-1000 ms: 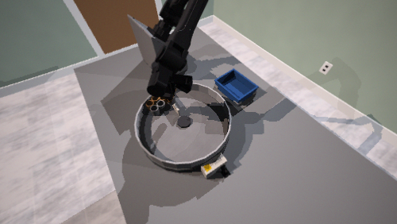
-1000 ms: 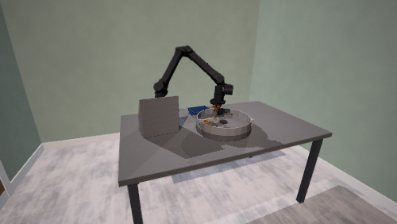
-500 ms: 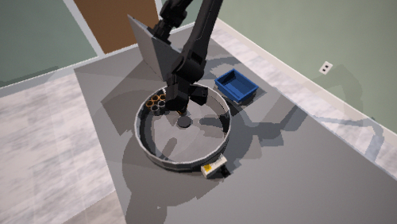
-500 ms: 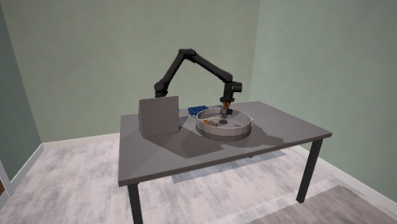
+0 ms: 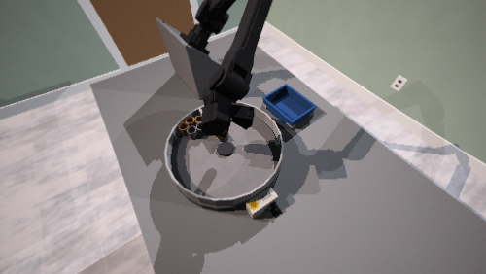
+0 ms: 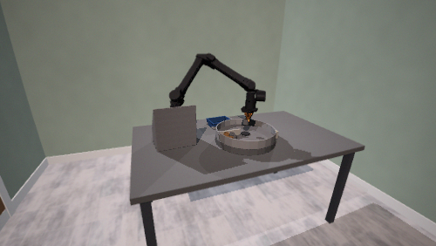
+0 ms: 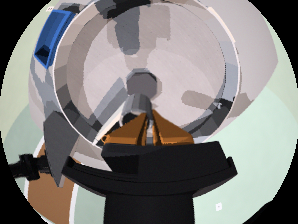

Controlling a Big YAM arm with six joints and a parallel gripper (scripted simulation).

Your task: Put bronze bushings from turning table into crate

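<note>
Right now the round turning table is 1 cm behind my hand, 1 cm to the left of it and 10 cm below it. The rest, counted from my hand: blue crate 5 cm behind, 37 cm to the left, 13 cm below.
</note>
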